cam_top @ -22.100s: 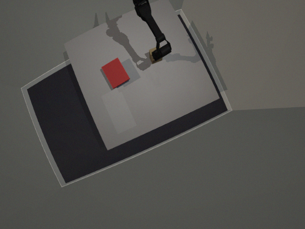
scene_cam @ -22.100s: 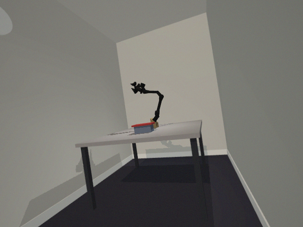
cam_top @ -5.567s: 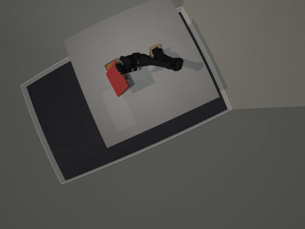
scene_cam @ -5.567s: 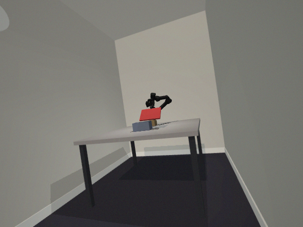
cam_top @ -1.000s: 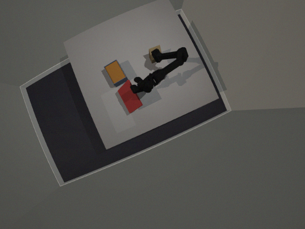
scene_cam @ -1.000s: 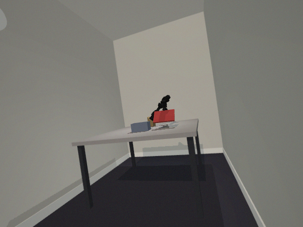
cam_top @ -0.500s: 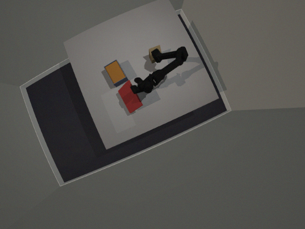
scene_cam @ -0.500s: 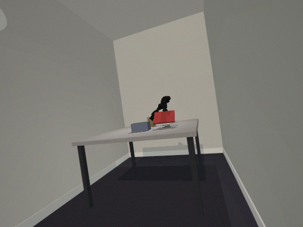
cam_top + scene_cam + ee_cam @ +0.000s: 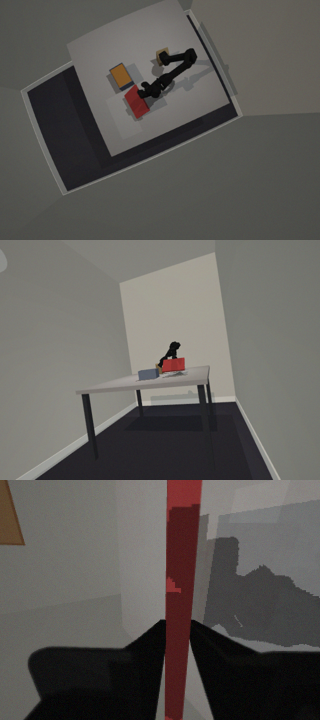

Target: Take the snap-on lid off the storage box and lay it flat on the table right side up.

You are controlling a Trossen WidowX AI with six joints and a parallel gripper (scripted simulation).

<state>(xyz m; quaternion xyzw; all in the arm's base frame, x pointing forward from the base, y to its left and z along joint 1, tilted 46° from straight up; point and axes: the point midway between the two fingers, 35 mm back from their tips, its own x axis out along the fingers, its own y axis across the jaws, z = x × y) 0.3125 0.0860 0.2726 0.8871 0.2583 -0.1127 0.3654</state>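
My gripper tip is now 70 mm short of the red lid and 50 mm above it. Round my gripper tip: storage box: 300 mm to the right, 120 mm below, 60 mm ahead.
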